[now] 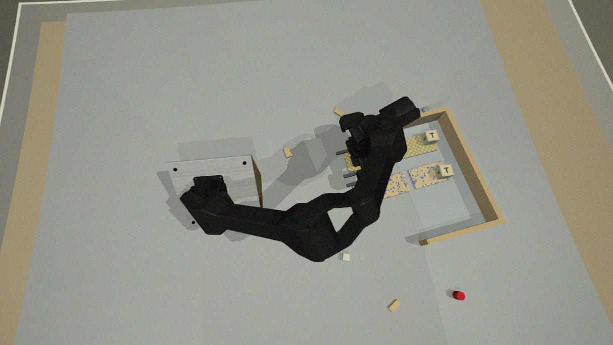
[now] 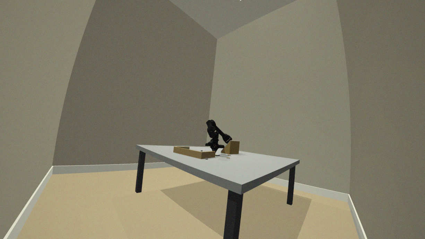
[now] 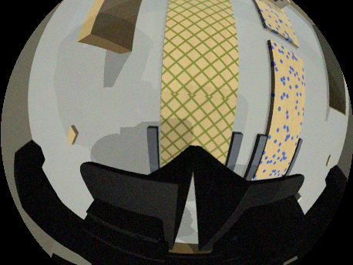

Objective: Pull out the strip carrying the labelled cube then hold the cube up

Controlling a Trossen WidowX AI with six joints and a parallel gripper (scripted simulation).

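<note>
Right now my gripper tip is 10 cm short of the cross-hatched strip and 2 cm to the right of it. The rest, counted from my gripper tip: red cylinder 19 cm ahead, 35 cm to the right.
</note>
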